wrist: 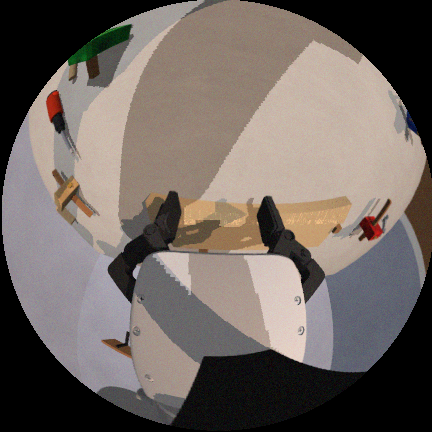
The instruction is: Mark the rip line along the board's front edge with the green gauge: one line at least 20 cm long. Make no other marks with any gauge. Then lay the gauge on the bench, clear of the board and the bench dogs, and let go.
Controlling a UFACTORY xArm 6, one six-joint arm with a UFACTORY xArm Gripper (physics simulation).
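Frame: origin at the arm's base, x up, y ahead, z left, level; millimetres.
Seen in the pictures: gripper, fingertip midpoint: (219, 202).
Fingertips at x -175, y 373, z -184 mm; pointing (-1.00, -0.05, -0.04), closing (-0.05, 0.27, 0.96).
Note:
Offsets run from my fingertips to a thing's top centre. "spot": to the spot under its first point. Level surfaces: height alone.
The pale wooden board @[spot: dx -13, dy +75, dz +118 mm] (305, 225) lies across the middle of the wrist view, partly behind the fingers and the gripper body, with shadows over its left part. My gripper (219, 202) is open and empty, its fingers apart in front of the board in the view. A long green object (102, 44) with brown wooden pieces under it shows at the upper left, away from the gripper; I cannot tell whether it is the green gauge. Small brown blocks, perhaps bench dogs, show by the board's right end @[spot: dx -9, dy +93, dz +189 mm] (336, 228) and its near edge @[spot: dx -10, dy +119, dz -58 mm] (203, 250). I cannot make out a rip line.
On the bench @[dx -33 mm] (270, 150), a red-handled screwdriver (55, 105) and a tan gauge-like tool @[dx +23, dy -80, dz -297 mm] (67, 192) lie at the left. A red gauge-like tool @[dx +20, dy +103, dz +338 mm] (371, 228) lies right of the board. A blue object (412, 121) shows at the right edge. A brown piece (117, 346) shows at the lower left.

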